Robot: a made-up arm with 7 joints. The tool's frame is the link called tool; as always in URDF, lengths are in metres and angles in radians. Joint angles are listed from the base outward. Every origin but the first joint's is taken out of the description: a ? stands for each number. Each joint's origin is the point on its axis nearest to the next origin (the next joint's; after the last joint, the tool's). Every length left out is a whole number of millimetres.
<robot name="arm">
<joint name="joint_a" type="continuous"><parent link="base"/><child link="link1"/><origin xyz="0.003 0.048 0.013" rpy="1.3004 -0.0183 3.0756"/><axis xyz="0 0 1"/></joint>
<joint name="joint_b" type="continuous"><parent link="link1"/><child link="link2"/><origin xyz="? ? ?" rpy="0.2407 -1.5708 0"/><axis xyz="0 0 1"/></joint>
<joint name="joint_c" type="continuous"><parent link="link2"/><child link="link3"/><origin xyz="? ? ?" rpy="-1.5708 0 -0.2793"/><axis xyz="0 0 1"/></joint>
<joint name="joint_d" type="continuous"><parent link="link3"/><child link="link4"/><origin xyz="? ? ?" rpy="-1.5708 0 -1.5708"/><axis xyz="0 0 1"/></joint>
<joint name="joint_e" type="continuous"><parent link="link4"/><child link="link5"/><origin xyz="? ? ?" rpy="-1.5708 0 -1.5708"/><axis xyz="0 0 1"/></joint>
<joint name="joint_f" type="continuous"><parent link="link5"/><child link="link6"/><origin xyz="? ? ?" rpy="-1.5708 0 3.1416"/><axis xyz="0 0 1"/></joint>
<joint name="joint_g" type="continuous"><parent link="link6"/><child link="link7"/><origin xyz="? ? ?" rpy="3.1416 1.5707 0"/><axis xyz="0 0 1"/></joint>
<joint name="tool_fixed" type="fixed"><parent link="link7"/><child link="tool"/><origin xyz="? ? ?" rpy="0 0 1.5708"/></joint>
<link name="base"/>
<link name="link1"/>
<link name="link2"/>
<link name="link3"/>
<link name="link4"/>
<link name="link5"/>
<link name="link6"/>
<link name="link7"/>
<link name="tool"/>
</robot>
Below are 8 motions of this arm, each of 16 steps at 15 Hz.
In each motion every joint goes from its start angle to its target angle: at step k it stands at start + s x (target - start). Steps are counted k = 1, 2, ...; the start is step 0. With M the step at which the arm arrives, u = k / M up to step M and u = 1 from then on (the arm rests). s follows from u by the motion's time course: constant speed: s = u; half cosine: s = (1 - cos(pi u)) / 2; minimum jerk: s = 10 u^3 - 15 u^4 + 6 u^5.
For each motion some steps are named. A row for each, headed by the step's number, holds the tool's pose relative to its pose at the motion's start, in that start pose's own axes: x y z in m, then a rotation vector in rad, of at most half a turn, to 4 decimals.
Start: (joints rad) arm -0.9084 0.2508 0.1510 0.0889 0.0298 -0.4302 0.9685
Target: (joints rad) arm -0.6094 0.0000 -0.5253 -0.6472 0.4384 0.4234 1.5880
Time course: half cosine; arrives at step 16
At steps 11, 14, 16:
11: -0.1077 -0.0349 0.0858 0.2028 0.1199 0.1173
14: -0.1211 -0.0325 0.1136 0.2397 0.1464 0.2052
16: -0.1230 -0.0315 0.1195 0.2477 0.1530 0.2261

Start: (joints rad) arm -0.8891 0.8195 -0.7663 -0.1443 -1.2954 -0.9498 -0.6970
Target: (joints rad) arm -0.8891 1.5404 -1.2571 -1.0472 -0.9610 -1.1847 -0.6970
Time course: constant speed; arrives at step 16
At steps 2, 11, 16:
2: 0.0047 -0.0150 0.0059 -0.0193 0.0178 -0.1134
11: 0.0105 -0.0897 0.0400 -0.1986 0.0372 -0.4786
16: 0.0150 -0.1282 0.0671 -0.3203 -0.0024 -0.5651

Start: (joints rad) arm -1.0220 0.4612 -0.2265 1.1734 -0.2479 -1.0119 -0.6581
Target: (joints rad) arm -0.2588 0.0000 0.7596 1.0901 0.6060 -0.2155 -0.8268
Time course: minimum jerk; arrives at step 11
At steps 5, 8, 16:
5: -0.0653 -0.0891 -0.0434 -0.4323 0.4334 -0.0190
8: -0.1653 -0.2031 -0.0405 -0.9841 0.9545 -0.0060
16: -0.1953 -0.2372 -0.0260 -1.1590 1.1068 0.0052

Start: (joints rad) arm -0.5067 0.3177 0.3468 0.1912 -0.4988 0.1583 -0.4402
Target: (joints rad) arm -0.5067 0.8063 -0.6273 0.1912 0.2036 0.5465 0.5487
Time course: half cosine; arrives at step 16
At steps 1, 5, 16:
1: 0.0007 -0.0009 -0.0003 0.0100 0.0116 0.0036
5: 0.0123 -0.0199 -0.0101 0.2683 0.2406 0.0947
16: -0.0176 -0.0417 -0.0788 1.5977 0.4219 0.3919

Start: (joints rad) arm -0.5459 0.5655 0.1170 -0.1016 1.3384 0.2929 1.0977
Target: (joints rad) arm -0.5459 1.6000 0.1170 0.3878 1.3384 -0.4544 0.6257
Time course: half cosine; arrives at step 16
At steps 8, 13, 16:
8: 0.0209 -0.0211 -0.0716 0.0367 -0.6186 -0.3451
13: 0.0730 -0.0149 -0.1360 0.2512 -1.0210 -0.7098
16: 0.0874 -0.0102 -0.1474 0.3126 -1.0843 -0.7882

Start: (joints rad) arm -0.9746 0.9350 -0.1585 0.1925 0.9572 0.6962 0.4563
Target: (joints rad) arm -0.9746 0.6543 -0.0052 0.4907 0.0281 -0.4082 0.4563
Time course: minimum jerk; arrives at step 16
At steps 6, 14, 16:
6: -0.0106 -0.0183 0.0091 -0.3479 -0.0913 -0.2081
14: -0.0392 -0.0389 0.0263 -1.3853 -0.0689 -0.2796
16: -0.0398 -0.0392 0.0264 -1.4080 -0.0634 -0.2723

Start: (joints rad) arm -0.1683 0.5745 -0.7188 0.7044 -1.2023 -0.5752 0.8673
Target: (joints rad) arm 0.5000 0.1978 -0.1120 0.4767 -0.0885 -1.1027 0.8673
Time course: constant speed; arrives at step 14
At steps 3, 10, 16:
3: -0.0184 0.0149 -0.0174 -0.0338 -0.0980 -0.0370
10: -0.0594 0.0626 -0.0433 -0.0758 -0.3652 -0.0790
16: -0.0834 0.0976 -0.0516 -0.0368 -0.5273 -0.1009

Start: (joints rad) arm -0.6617 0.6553 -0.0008 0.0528 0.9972 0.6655 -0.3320
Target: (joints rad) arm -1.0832 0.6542 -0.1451 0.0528 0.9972 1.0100 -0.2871
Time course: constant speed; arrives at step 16
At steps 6, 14, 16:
6: -0.0013 0.0315 0.0250 -0.0938 0.0242 0.1128
14: -0.0112 0.0753 0.0539 -0.2281 0.0558 0.2549
16: -0.0151 0.0863 0.0602 -0.2634 0.0635 0.2889

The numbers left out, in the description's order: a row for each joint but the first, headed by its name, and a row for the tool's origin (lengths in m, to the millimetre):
joint_b: 0.004 -0.018 0
joint_c: -0.036 -0.143 0
joint_d: 0.003 -0.013 0
joint_e: 0.176 0.014 0
joint_f: 0 0 0
joint_g: 0 -0.036 0
tool: 0 0 0

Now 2 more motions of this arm.
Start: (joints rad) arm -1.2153 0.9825 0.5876 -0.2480 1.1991 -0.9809 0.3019
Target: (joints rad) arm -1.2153 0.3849 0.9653 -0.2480 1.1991 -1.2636 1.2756
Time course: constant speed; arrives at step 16
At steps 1, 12, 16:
1: -0.0041 -0.0012 0.0012 -0.0133 0.0240 0.0763
12: -0.0513 -0.0200 0.0314 -0.0595 0.3446 0.8790
16: -0.0671 -0.0277 0.0507 -0.0266 0.4811 1.1497

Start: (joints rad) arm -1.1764 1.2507 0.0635 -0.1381 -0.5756 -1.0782 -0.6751
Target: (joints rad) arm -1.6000 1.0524 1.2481 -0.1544 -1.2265 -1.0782 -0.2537
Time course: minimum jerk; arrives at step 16
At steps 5, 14, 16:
5: -0.0064 0.0488 0.0222 0.2143 -0.0879 0.2765
14: -0.1080 0.1034 0.1908 1.0329 -0.9734 1.3152
16: -0.1106 0.1014 0.1937 1.0467 -0.9987 1.3298

